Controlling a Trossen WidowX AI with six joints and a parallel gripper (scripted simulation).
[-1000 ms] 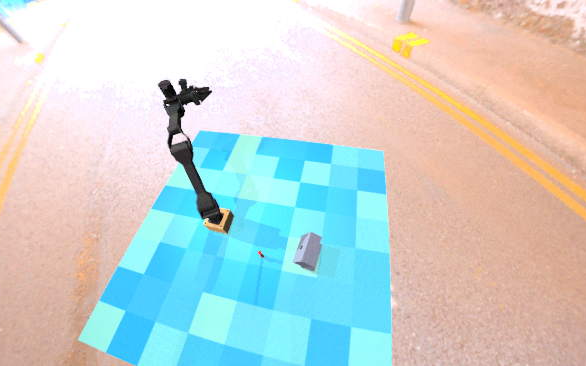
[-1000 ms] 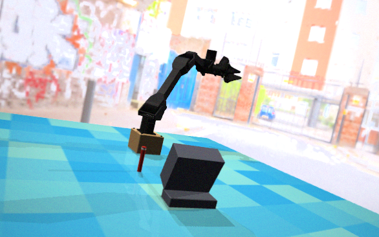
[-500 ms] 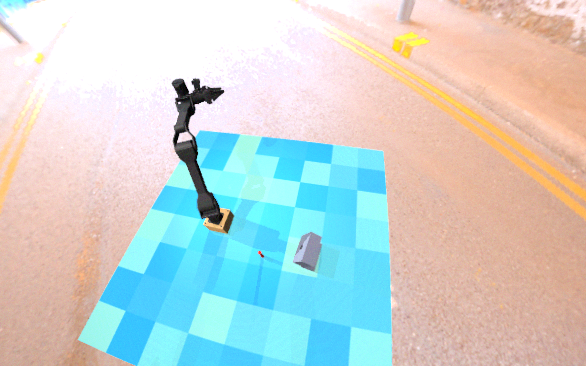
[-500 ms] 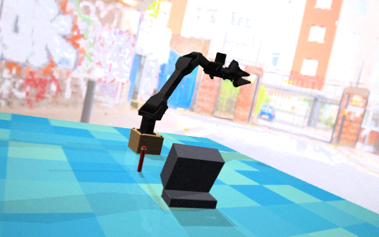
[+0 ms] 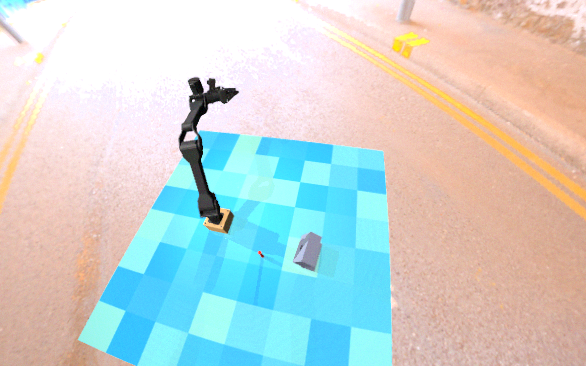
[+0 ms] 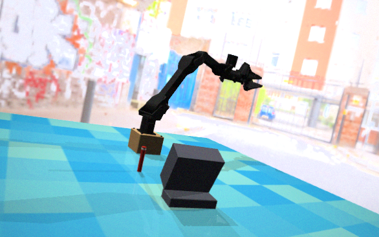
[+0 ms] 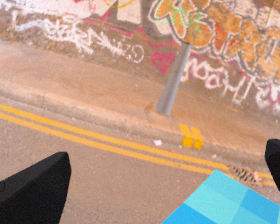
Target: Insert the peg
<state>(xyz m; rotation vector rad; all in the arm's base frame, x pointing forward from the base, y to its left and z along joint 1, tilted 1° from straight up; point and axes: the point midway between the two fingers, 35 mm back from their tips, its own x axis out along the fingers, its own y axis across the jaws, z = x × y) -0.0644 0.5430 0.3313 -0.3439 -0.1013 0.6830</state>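
My gripper tip is 67 cm to the left of the red peg, 34 cm above it and 30 cm short of it. From my gripper tip the other things lie so: sloped panel 61 cm to the right, 50 cm ahead, 32 cm below.
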